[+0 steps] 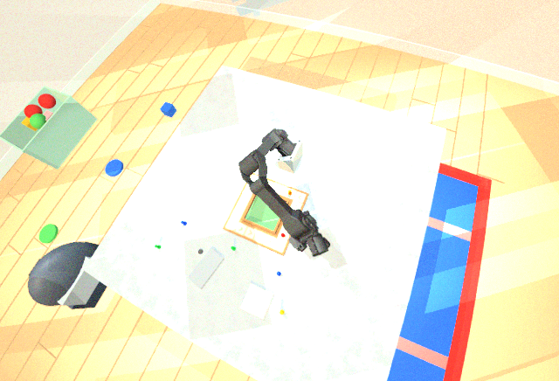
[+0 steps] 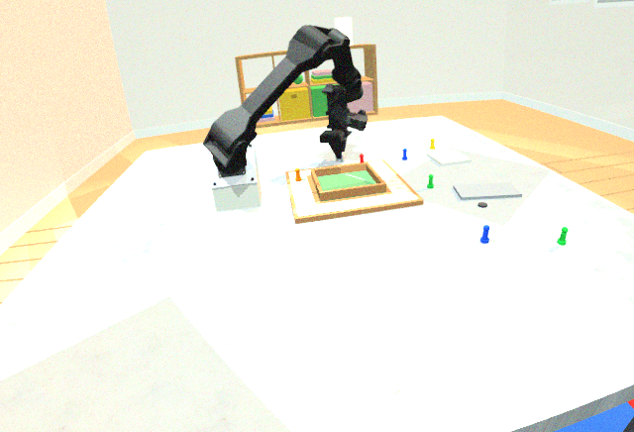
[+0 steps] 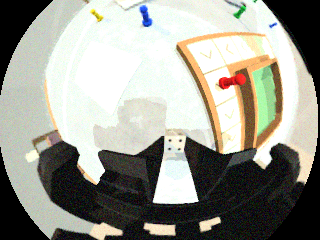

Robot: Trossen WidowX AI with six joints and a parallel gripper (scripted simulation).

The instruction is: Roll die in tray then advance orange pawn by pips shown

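The orange pawn lies 140 mm to the right of my gripper tip, 140 mm behind it and 20 mm above it. The rest, counted from my gripper tip: white die (right at my gripper tip); green-floored tray (210 mm to the right, 20 mm behind); red pawn (100 mm to the right, 40 mm ahead, 20 mm above).
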